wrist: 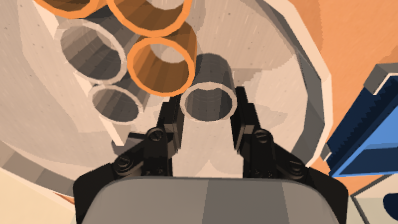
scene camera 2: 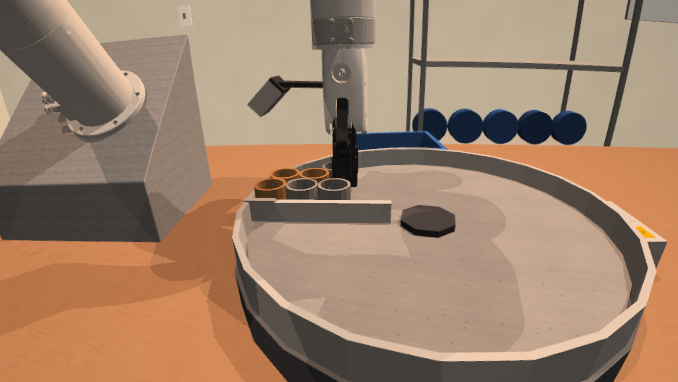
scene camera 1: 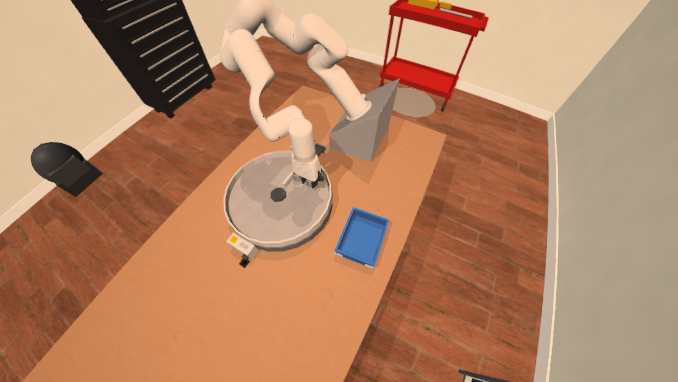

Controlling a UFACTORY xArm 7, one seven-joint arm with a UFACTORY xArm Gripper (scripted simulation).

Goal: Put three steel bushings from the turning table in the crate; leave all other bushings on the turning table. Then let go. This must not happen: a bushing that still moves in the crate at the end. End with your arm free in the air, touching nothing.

Labels:
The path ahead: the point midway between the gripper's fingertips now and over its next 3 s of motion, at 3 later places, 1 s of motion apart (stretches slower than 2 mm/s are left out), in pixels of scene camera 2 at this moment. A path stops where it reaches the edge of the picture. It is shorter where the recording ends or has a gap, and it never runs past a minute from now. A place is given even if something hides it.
The gripper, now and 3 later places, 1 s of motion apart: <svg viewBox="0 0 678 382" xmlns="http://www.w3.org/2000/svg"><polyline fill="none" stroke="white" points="346,179 344,133 359,120 394,101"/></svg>

